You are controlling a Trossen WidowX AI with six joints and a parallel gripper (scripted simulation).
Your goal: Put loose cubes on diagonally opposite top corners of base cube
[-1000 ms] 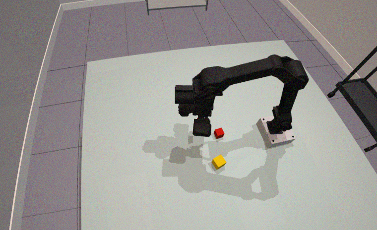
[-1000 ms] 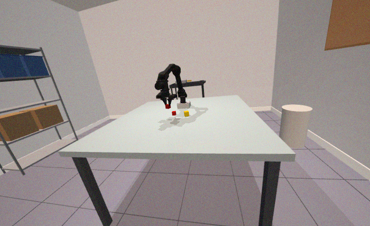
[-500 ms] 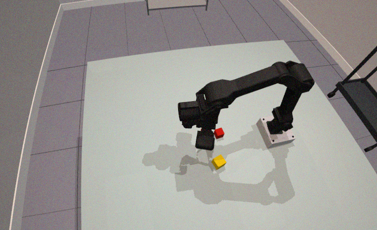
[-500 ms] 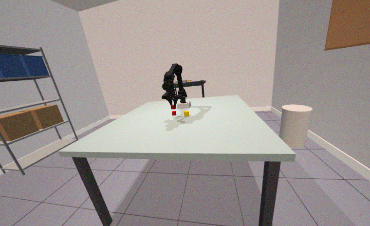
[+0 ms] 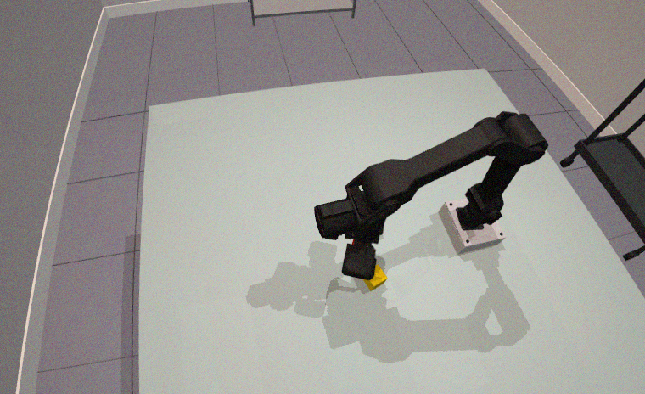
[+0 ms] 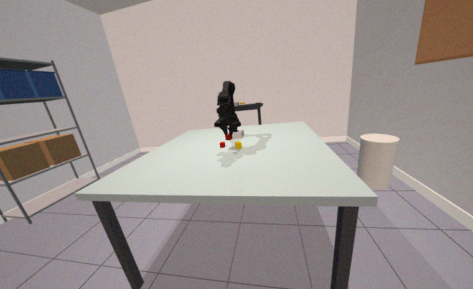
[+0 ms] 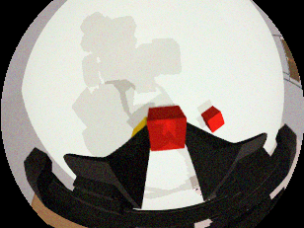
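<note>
Right now the yellow base cube is 8 cm below my gripper tip, 5 cm to the left of it and 4 cm behind it. Also, from my gripper tip: red cube (right at my gripper tip).
</note>
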